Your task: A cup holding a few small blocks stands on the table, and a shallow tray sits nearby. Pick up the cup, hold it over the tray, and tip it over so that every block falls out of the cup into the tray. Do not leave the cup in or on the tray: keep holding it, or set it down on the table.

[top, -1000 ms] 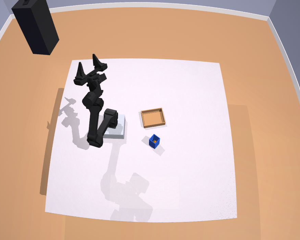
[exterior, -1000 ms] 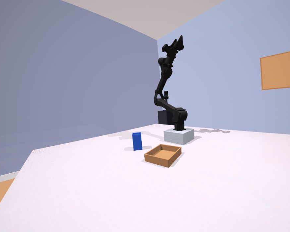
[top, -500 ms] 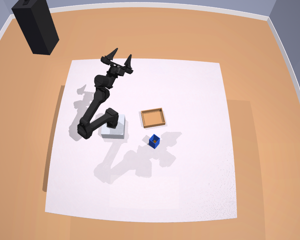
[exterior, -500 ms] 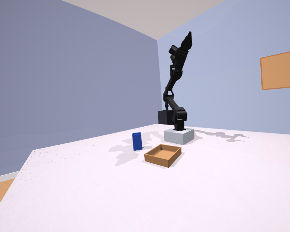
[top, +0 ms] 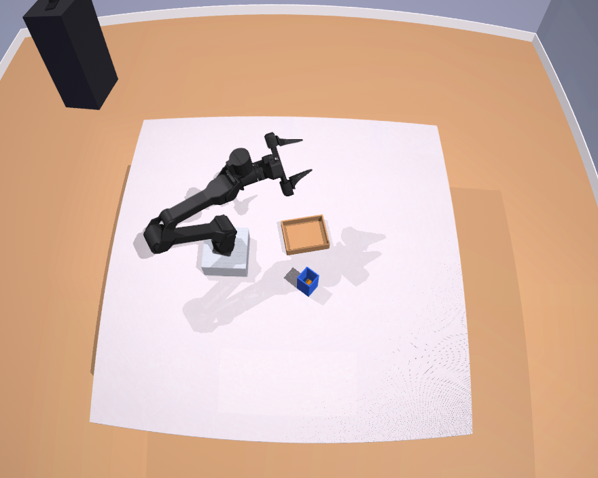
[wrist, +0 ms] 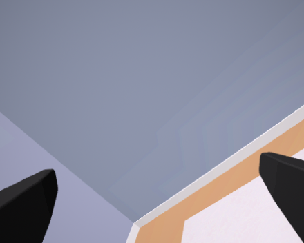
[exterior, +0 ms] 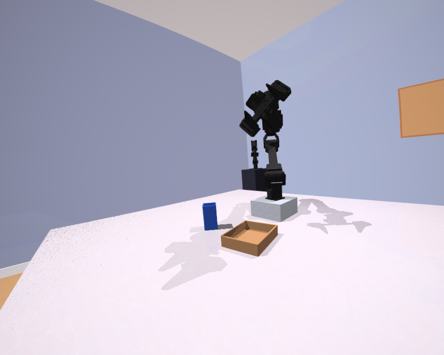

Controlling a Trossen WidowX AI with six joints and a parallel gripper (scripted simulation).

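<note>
My gripper tip is now 37 cm above the orange block, 23 cm to the left of it and 6 cm short of it. Round my gripper tip: tall blue square cup (39 cm below, 23 cm to the right, 6 cm ahead).
</note>
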